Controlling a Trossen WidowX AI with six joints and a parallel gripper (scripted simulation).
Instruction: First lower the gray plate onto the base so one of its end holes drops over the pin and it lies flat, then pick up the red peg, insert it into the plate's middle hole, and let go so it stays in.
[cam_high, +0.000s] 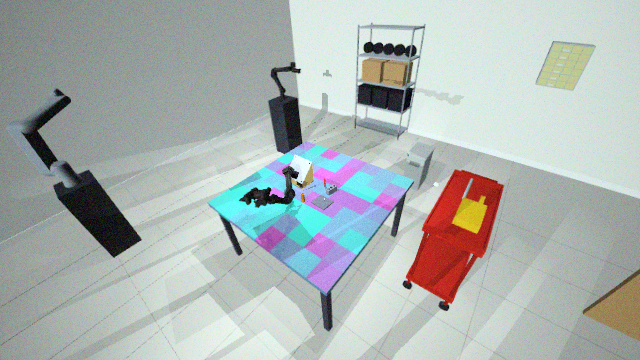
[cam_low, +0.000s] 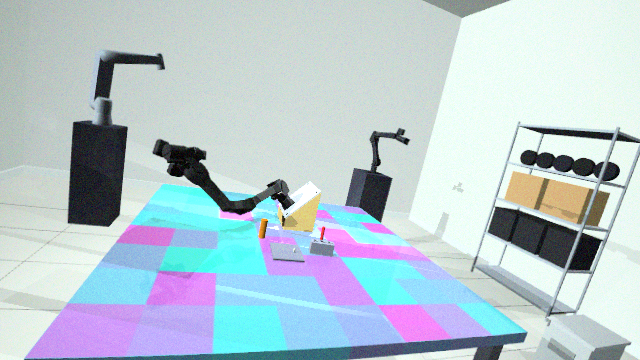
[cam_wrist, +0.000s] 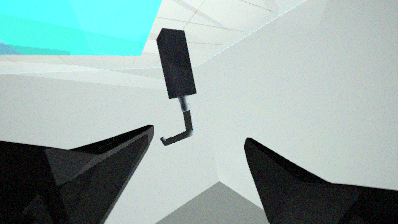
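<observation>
Now: the gray plate 30 cm ahead of my gripper tip, 65 cm to the left of it and 22 cm below it. Also, from my gripper tip: short orange cylinder 18 cm ahead, 42 cm to the left, 22 cm below; gray base 32 cm ahead, 52 cm to the left, 25 cm below; red peg 20 cm ahead, 68 cm to the left, 22 cm below.
</observation>
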